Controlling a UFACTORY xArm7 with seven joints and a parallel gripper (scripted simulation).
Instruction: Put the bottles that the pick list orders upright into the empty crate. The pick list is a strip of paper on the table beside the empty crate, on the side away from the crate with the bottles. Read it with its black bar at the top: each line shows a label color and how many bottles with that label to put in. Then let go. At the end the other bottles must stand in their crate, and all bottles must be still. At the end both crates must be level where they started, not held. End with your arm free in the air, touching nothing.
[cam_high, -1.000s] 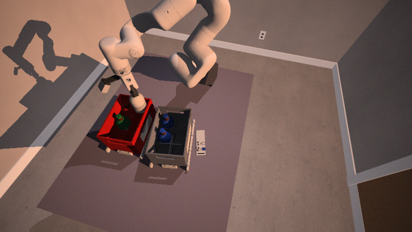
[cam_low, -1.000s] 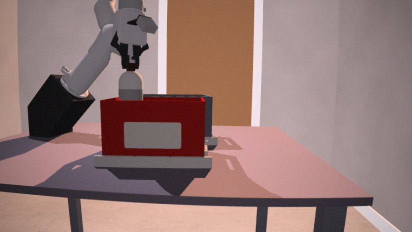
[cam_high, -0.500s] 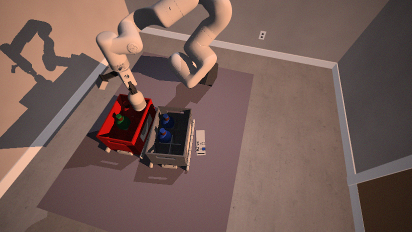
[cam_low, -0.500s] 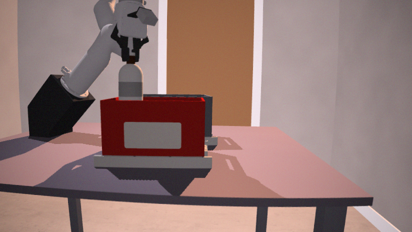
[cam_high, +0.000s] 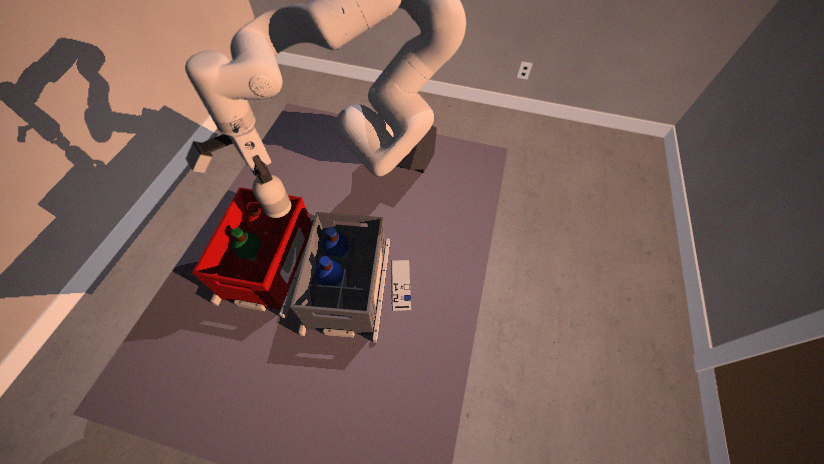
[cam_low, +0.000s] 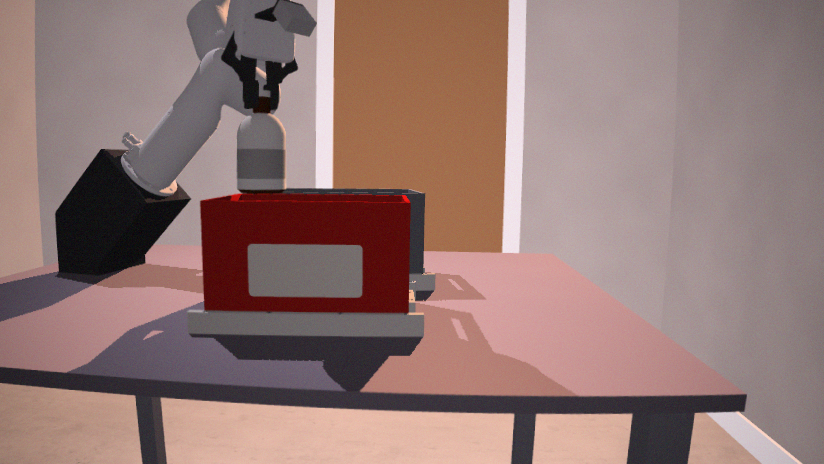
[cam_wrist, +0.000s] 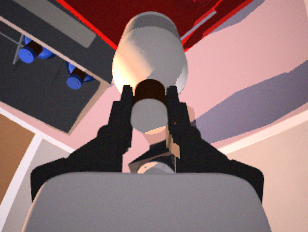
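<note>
My gripper is now 70 mm above the white bottle. Round my hand: red bottle (240 mm below, 90 mm to the right, 10 mm behind); red crate (240 mm below, 80 mm ahead, 50 mm to the right); green bottle (240 mm below, 100 mm to the right, 70 mm ahead).
</note>
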